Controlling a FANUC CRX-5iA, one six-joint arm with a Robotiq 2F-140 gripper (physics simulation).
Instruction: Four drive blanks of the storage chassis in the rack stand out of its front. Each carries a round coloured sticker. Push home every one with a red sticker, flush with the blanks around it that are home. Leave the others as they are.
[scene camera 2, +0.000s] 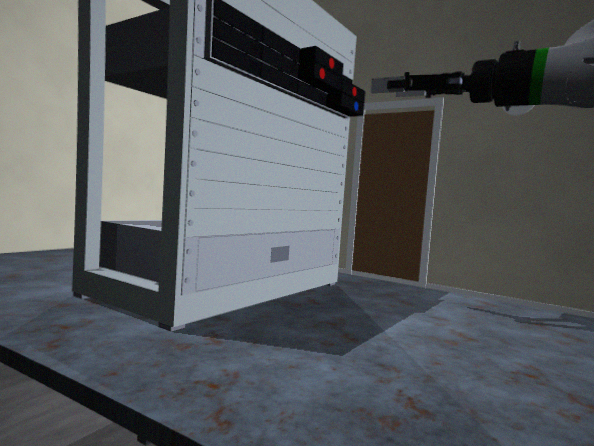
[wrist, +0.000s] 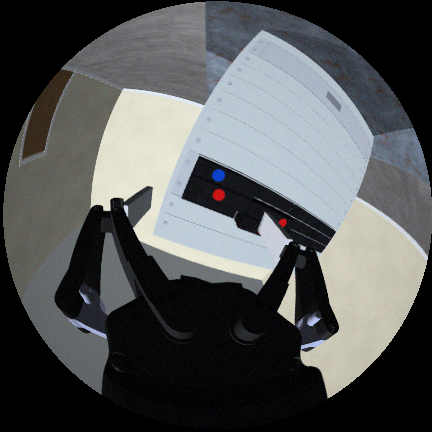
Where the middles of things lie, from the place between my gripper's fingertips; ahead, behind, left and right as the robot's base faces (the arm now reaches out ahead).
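Looking at the blue-stickered blank (wrist: 203, 167), I see that my gripper is 120 mm short of it. The gripper is also 20 mm to the right of the blank, and 30 mm above it.
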